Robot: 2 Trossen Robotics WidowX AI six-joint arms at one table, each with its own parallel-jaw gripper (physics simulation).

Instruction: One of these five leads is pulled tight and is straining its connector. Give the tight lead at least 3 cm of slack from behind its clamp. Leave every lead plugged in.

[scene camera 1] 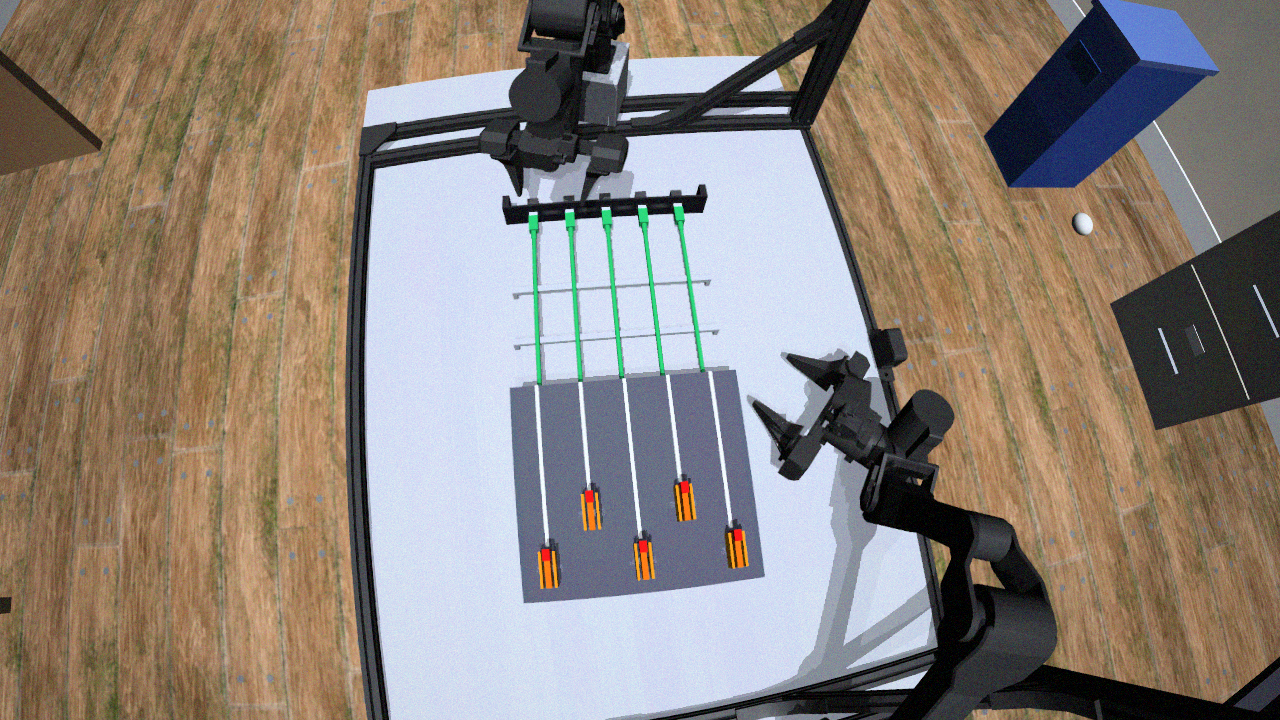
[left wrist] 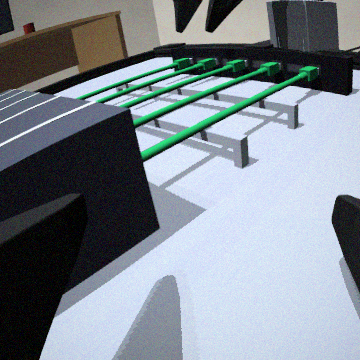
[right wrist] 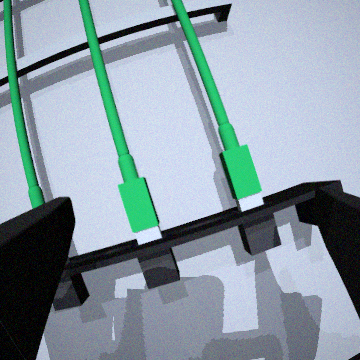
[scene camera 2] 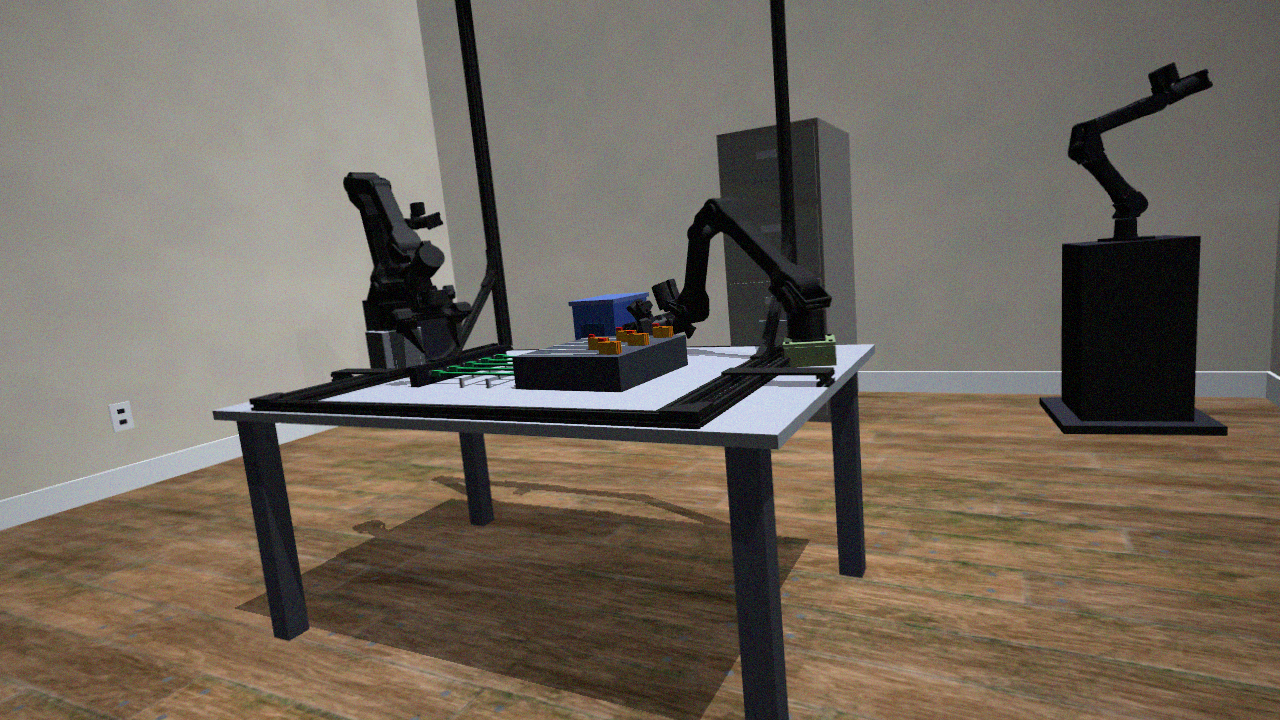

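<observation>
Five green leads run from connectors plugged into a black socket bar across two thin rails to a dark block. White lines continue to orange clamps with red tops, such as the leftmost clamp. I cannot tell which lead is tight. My right gripper is open and empty, above the socket bar near the leftmost two connectors in scene camera 1. My left gripper is open and empty, right of the block there.
A black frame edges the white table. A slanted black brace rises at the top right of the table. A grey block stands by the right arm's base. A blue box stands off the table.
</observation>
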